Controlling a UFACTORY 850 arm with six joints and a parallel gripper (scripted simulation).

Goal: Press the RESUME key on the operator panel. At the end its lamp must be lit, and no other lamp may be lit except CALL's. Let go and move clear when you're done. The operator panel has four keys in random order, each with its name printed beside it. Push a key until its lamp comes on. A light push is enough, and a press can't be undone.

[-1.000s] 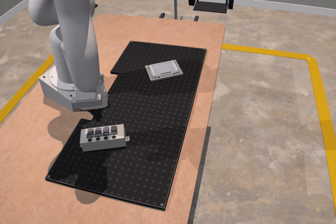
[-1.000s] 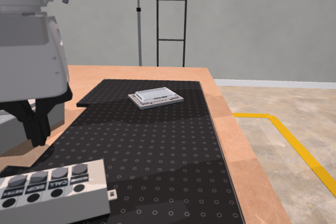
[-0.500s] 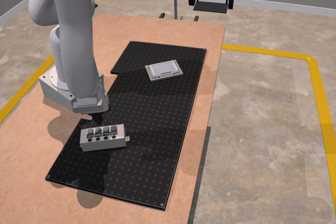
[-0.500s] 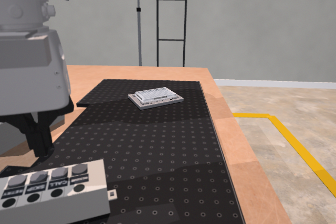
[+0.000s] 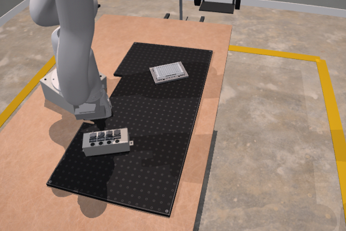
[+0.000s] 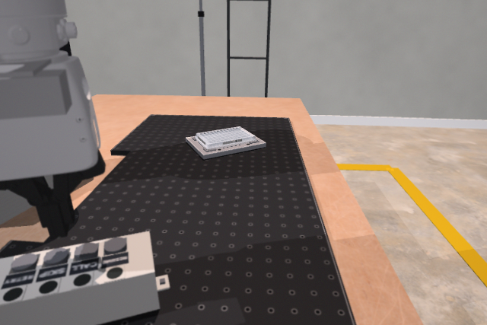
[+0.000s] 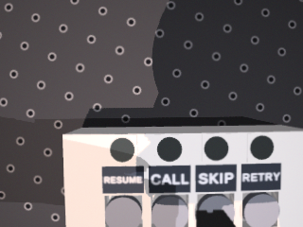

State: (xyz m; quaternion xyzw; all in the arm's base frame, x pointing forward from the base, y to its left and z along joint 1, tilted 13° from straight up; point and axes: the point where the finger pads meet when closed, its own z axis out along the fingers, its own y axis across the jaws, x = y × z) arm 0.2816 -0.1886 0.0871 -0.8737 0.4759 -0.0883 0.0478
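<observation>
Now: hand 70 mm above the grey operator panel. From my hand the other things lie so: white well plate 40 mm ahead, 470 mm to the left, 90 mm below.
</observation>
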